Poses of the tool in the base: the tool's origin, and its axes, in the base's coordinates. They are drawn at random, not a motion.
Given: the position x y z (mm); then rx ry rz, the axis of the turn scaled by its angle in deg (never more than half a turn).
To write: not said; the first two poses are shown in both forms.
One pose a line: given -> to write
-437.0, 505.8, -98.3, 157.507, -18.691, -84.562 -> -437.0, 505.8, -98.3, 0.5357, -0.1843, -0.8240, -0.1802, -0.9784, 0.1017
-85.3, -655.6, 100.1, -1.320, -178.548, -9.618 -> -85.3, -655.6, 100.1, -0.9997, 0.0136, 0.0215, 0.0159, 0.9941, 0.1073
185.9, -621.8, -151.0, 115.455, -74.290, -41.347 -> 185.9, -621.8, -151.0, 0.3662, -0.9241, -0.1095, -0.5801, -0.3187, 0.7496
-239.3, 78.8, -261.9, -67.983, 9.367, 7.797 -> -239.3, 78.8, -261.9, 0.9800, 0.0196, -0.1981, -0.1912, 0.3691, -0.9095
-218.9, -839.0, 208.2, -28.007, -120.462, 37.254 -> -218.9, -839.0, 208.2, -0.5548, 0.5536, 0.6211, 0.1063, 0.7876, -0.6070
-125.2, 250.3, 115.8, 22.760, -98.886, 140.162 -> -125.2, 250.3, 115.8, -0.9582, -0.0516, 0.2816, -0.2480, -0.3419, -0.9064
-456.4, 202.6, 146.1, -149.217, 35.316, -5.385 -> -456.4, 202.6, 146.1, 0.8973, -0.4398, -0.0383, -0.4084, -0.7941, -0.4502
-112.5, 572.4, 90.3, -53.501, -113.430, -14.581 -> -112.5, 572.4, 90.3, -0.3057, 0.5127, 0.8023, 0.6990, 0.6930, -0.1766
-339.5, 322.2, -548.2, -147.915, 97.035, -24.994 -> -339.5, 322.2, -548.2, 0.3710, -0.9025, 0.2189, -0.8959, -0.4098, -0.1713
